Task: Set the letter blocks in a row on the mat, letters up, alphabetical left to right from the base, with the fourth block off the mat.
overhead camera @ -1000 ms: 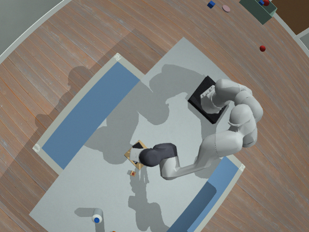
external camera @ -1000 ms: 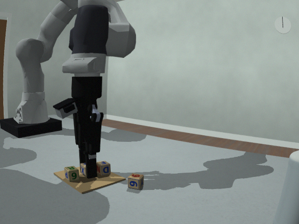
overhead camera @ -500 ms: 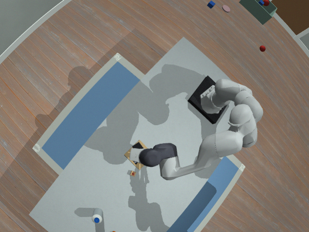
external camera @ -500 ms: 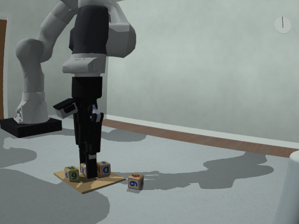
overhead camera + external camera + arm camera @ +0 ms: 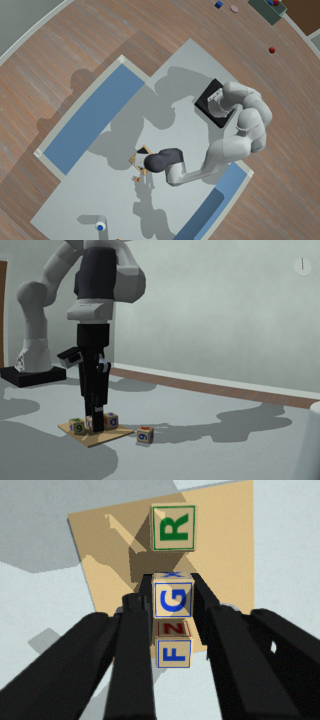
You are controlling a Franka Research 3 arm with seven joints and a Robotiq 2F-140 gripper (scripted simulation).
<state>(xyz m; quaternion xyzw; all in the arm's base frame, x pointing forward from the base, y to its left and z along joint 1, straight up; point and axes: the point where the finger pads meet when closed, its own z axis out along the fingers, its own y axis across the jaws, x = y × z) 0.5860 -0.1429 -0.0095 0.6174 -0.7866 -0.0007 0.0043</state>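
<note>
My gripper is now 40 mm above the tan mat. Also, from my hand: block 10 mm ahead, 40 mm to the left, 20 mm below.
</note>
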